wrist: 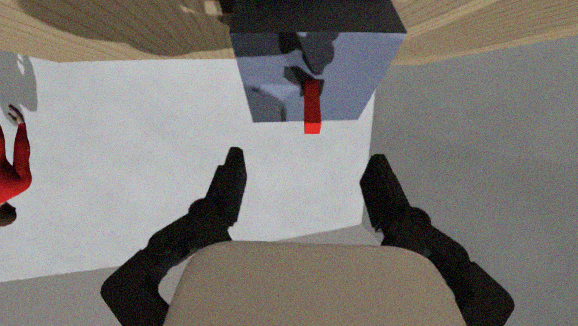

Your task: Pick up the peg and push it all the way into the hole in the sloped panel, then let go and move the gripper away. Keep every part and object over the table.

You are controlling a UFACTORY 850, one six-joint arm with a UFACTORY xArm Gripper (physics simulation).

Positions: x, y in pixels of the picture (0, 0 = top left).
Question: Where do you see a red square peg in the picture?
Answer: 312, 117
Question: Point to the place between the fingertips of my gripper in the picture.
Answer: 305, 165
